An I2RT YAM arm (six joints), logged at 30 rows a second.
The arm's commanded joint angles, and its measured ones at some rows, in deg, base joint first. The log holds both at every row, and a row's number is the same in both.
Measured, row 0:
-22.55 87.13 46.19 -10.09 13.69 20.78
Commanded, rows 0 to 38:
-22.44 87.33 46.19 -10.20 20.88 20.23
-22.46 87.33 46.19 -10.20 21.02 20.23
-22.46 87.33 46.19 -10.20 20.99 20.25
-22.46 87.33 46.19 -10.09 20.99 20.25
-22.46 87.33 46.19 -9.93 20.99 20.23
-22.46 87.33 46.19 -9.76 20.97 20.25
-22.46 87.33 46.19 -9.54 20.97 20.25
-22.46 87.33 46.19 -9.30 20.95 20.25
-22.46 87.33 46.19 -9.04 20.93 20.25
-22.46 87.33 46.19 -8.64 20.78 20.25
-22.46 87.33 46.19 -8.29 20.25 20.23
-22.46 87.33 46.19 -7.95 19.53 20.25
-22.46 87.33 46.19 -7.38 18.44 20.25
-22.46 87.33 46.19 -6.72 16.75 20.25
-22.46 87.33 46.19 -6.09 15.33 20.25
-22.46 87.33 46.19 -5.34 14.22 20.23
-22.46 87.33 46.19 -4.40 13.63 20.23
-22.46 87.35 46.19 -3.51 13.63 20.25
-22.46 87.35 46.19 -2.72 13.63 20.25
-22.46 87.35 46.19 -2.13 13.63 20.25
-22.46 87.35 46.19 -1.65 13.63 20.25
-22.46 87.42 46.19 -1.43 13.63 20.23
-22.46 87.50 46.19 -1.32 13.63 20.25
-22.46 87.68 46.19 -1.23 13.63 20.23
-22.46 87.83 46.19 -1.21 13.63 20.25
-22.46 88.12 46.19 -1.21 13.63 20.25
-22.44 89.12 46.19 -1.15 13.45 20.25
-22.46 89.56 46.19 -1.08 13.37 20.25
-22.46 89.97 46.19 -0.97 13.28 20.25
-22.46 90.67 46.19 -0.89 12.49 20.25
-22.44 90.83 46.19 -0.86 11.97 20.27
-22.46 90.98 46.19 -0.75 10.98 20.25
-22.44 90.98 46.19 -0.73 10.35 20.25
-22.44 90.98 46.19 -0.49 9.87 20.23
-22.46 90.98 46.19 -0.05 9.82 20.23
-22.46 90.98 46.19 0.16 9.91 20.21
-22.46 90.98 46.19 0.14 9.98 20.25
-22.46 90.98 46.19 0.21 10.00 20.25
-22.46 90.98 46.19 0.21 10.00 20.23
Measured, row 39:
-22.55 90.39 46.19 0.19 11.44 20.78
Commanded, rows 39 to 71:
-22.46 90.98 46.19 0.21 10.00 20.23
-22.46 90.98 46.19 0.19 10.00 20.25
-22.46 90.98 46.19 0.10 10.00 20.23
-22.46 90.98 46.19 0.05 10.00 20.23
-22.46 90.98 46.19 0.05 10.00 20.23
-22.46 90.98 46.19 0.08 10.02 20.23
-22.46 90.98 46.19 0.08 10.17 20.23
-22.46 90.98 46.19 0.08 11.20 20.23
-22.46 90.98 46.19 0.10 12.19 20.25
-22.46 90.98 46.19 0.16 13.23 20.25
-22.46 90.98 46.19 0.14 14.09 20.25
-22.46 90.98 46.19 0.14 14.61 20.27
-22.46 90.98 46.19 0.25 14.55 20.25
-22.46 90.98 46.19 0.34 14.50 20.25
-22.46 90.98 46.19 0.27 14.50 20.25
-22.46 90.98 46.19 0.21 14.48 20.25
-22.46 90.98 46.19 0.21 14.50 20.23
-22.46 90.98 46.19 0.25 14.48 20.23
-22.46 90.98 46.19 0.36 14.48 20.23
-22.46 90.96 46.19 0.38 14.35 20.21
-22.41 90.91 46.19 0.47 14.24 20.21
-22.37 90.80 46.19 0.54 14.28 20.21
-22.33 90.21 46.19 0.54 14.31 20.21
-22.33 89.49 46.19 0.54 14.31 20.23
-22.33 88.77 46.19 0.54 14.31 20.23
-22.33 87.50 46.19 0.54 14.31 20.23
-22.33 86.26 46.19 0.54 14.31 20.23
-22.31 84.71 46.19 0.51 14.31 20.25
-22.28 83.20 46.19 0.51 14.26 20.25
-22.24 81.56 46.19 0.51 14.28 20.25
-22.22 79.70 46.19 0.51 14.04 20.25
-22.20 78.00 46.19 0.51 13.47 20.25
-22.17 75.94 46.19 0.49 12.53 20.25
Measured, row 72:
-22.55 82.30 46.19 0.25 13.61 20.36
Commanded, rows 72 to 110:
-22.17 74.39 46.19 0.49 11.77 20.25
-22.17 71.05 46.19 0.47 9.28 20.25
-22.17 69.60 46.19 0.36 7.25 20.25
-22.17 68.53 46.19 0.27 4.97 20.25
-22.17 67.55 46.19 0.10 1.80 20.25
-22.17 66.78 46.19 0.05 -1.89 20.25
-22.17 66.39 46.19 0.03 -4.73 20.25
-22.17 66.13 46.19 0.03 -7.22 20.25
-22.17 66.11 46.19 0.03 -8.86 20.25
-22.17 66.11 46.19 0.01 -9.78 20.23
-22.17 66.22 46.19 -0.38 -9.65 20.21
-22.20 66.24 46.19 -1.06 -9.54 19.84
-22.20 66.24 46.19 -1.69 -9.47 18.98
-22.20 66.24 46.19 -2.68 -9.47 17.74
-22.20 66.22 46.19 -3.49 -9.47 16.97
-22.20 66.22 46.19 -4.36 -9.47 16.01
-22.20 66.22 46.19 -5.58 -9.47 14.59
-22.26 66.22 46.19 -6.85 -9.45 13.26
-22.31 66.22 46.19 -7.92 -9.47 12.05
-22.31 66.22 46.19 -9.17 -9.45 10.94
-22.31 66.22 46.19 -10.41 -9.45 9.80
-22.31 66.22 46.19 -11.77 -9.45 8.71
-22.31 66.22 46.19 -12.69 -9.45 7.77
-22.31 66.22 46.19 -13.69 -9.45 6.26
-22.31 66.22 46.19 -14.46 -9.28 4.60
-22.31 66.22 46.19 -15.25 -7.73 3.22
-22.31 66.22 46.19 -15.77 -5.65 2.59
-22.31 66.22 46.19 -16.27 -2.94 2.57
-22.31 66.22 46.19 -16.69 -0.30 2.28
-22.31 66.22 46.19 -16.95 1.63 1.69
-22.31 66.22 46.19 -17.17 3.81 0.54
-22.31 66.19 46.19 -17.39 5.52 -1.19
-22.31 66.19 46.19 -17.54 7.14 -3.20
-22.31 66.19 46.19 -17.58 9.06 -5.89
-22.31 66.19 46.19 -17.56 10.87 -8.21
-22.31 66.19 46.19 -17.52 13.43 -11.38
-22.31 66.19 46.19 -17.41 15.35 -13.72
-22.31 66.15 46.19 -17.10 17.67 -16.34
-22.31 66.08 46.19 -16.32 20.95 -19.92
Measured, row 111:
-22.50 66.32 46.19 -17.34 10.09 -7.92
